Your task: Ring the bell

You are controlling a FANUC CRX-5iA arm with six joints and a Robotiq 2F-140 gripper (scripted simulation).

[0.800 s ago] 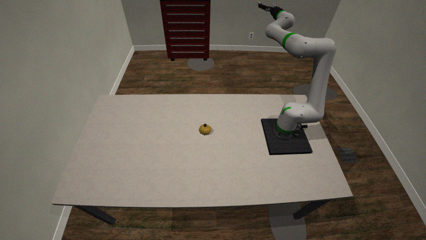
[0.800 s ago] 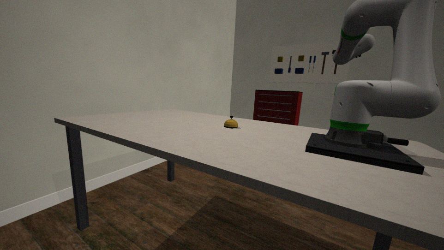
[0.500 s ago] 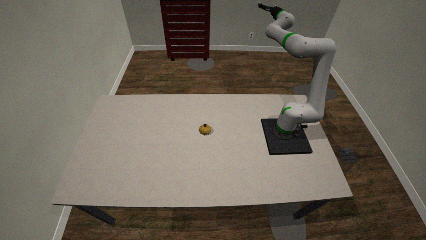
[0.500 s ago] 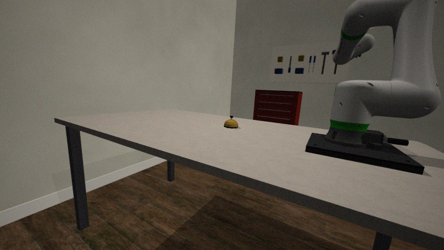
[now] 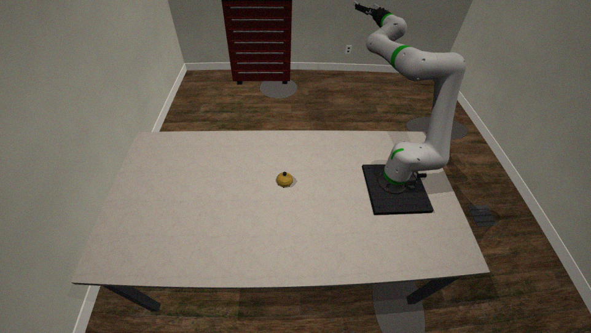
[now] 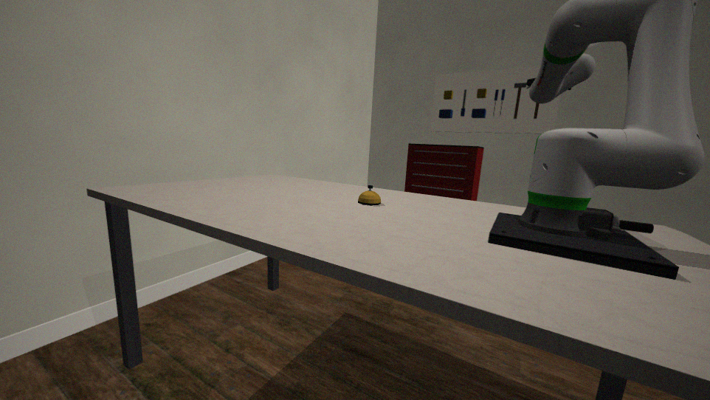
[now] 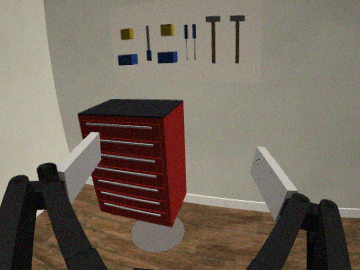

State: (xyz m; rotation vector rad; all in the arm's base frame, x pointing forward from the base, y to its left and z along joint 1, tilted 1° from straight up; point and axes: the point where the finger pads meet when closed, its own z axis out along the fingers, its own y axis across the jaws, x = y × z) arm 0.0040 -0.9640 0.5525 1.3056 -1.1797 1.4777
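Now: the bell button 91 cm to the left of my hand, 54 cm ahead of it and 50 cm below it. Also, from my hand: small yellow dome bell (91 cm to the left, 54 cm ahead, 52 cm below).
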